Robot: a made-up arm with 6 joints. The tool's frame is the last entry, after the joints.
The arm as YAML. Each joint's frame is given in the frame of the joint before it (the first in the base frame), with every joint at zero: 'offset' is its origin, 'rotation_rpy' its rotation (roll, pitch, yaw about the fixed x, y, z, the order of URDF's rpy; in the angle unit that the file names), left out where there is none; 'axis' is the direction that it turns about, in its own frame. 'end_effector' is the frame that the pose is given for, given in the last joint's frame.
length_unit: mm
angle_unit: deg
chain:
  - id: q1
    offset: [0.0, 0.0, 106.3]
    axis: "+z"
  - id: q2
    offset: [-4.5, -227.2, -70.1]
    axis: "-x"
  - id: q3
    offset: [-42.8, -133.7, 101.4]
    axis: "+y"
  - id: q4
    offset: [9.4, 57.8, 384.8]
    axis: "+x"
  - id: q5
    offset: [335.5, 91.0, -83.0]
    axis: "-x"
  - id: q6
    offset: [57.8, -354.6, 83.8]
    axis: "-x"
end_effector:
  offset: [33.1, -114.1, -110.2]
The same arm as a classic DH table. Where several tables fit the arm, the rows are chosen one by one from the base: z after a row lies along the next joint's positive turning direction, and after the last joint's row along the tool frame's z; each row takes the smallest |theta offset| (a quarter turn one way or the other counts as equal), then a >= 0, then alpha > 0; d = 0 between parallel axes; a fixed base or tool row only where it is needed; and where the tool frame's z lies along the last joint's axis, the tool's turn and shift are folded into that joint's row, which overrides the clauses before.
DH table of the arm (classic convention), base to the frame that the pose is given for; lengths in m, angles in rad. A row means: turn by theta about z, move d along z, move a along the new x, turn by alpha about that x. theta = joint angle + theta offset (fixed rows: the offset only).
q1: a 0.2272  alpha 1.5708  d 0.0362  theta0 -1.5708
q2: a 0.1014  alpha -1.5708  d 0.0473  theta0 1.5708
q3: a 0.3848  alpha -1.5708  d -0.0759  theta0 0
q4: a -0.1232  alpha 3.1416  d 0  theta0 0.8313
q5: a 0.3644  alpha 0  d 0  theta0 -0.5074
q6: a 0.1141  alpha -1.5708  d -0.4358  theta0 -0.2321
tool (fixed): a 0  alpha 0  d -0.1102  theta0 1.5708

